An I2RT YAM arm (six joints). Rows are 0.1 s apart.
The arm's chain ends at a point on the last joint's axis. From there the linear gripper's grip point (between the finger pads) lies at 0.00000 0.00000 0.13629 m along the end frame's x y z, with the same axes.
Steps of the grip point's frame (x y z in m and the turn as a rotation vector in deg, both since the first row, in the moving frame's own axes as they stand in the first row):
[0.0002 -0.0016 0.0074 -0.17 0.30 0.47]
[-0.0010 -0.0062 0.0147 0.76 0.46 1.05]
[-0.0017 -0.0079 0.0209 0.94 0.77 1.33]
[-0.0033 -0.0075 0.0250 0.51 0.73 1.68]
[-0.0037 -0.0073 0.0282 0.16 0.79 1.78]
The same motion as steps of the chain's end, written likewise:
[-0.0005 -0.0020 0.0074 -0.17 0.30 0.47]
[-0.0021 -0.0044 0.0147 0.76 0.46 1.05]
[-0.0036 -0.0057 0.0209 0.94 0.77 1.33]
[-0.0051 -0.0063 0.0250 0.51 0.73 1.68]
[-0.0056 -0.0069 0.0282 0.16 0.79 1.78]

